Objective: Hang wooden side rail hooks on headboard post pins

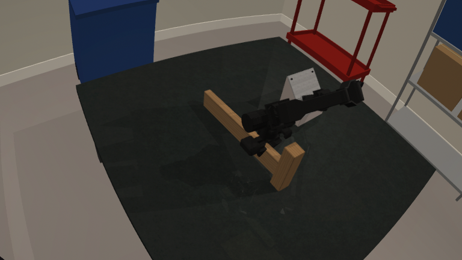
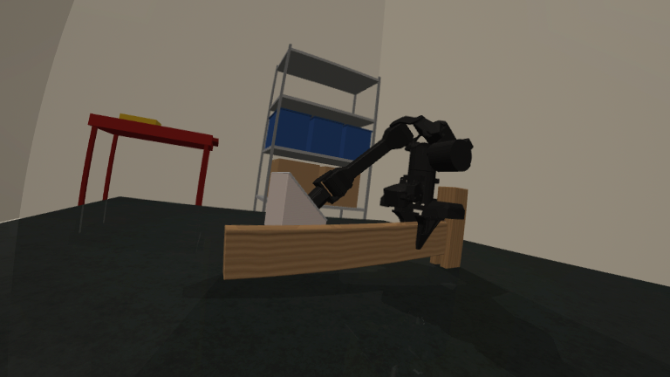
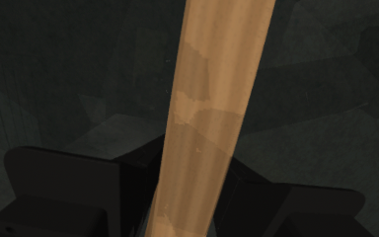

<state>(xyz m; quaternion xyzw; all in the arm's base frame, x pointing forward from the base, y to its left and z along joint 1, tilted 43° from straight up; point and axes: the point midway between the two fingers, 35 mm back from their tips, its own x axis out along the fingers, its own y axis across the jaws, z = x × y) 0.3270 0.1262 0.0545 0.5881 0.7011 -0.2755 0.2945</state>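
Now: gripper tip 1 cm past the upright headboard post, 11 cm to the right of it and 4 cm below it.
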